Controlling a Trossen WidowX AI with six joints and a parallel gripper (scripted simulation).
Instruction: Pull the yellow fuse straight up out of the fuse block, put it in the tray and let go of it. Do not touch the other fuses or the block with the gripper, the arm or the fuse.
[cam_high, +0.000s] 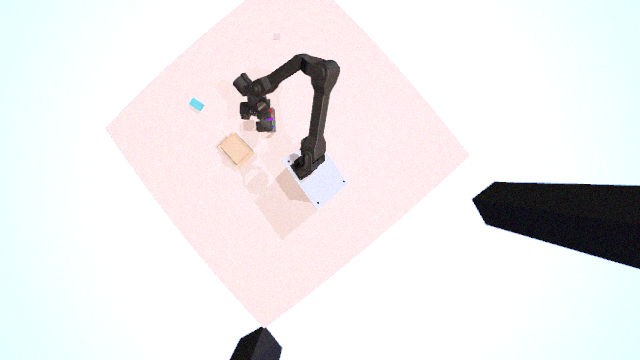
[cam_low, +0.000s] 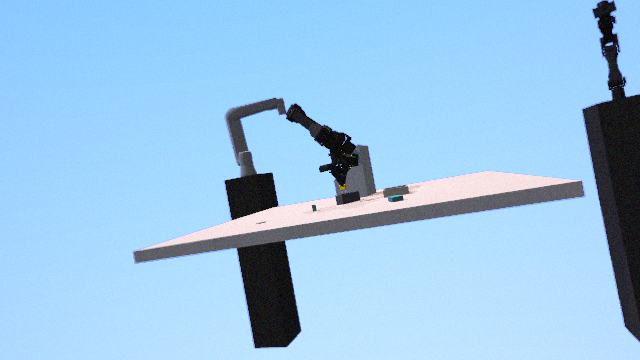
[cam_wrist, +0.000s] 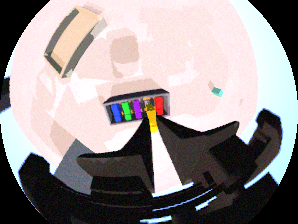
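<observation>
Now: gripper tip 210 mm to the right of the tray, 70 mm above it and 40 mm past it.
</observation>
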